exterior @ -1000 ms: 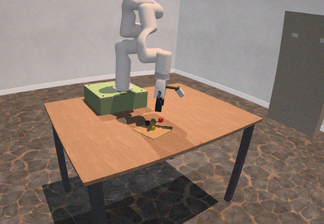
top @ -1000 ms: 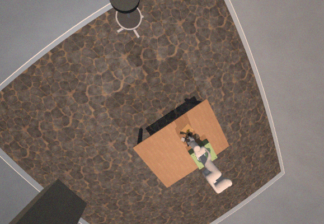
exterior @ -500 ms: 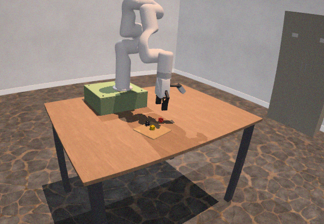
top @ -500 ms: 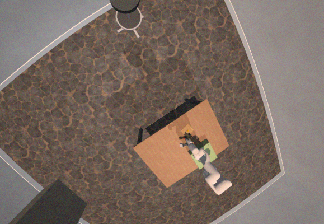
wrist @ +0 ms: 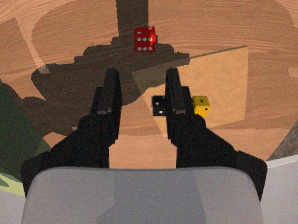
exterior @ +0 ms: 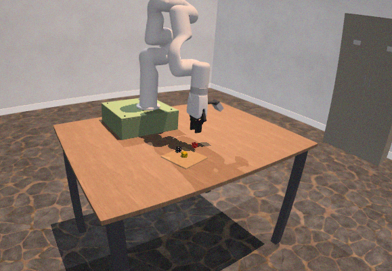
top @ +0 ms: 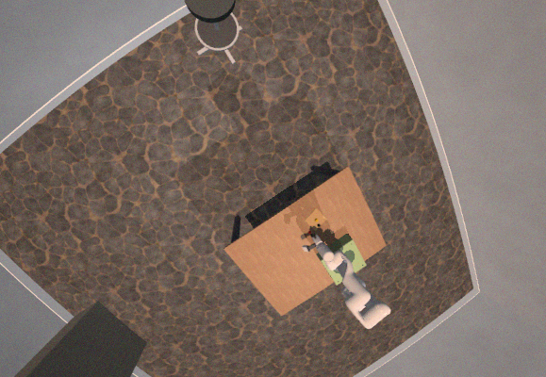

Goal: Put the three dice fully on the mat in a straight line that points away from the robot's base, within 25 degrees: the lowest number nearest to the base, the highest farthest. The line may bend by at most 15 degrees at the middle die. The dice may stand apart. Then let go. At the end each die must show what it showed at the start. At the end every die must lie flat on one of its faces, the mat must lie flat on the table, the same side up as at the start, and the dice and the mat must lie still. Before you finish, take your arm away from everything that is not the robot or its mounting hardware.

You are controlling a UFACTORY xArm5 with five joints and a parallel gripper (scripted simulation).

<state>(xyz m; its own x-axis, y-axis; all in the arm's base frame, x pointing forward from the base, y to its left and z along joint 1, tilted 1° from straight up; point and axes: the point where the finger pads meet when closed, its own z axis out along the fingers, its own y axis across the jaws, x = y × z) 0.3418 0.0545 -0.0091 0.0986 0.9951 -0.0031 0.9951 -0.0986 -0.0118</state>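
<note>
Now: the red die 9 cm below my hand. Round my hand: black die (9 cm to the right, 8 cm below, 1 cm ahead); yellow die (10 cm to the right, 8 cm below, 6 cm ahead); tan mat (10 cm to the right, 10 cm below, 6 cm ahead).
</note>
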